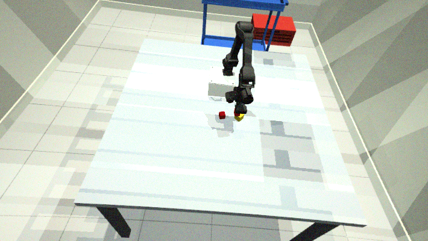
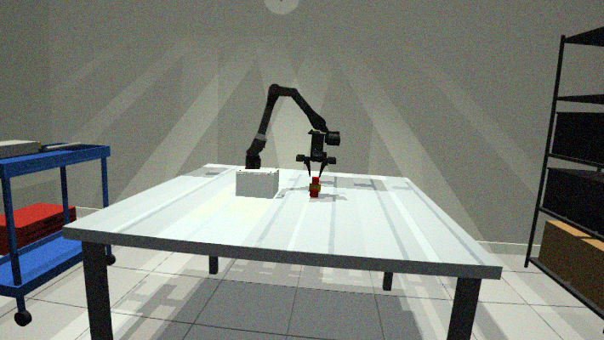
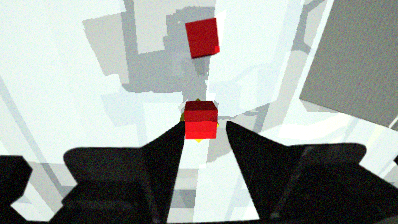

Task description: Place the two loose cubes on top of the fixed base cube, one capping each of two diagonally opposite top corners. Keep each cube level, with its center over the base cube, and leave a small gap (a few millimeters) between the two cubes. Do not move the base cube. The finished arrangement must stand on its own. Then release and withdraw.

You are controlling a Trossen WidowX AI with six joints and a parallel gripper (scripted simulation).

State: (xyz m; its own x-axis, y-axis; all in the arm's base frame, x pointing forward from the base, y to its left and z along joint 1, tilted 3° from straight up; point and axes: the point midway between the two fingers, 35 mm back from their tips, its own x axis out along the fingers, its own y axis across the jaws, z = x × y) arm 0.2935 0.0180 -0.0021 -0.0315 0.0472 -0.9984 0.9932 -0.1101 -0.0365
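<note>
The yellow cube lies 50 mm below my gripper tip, 20 mm to the left of it and 10 mm ahead of it.
</note>
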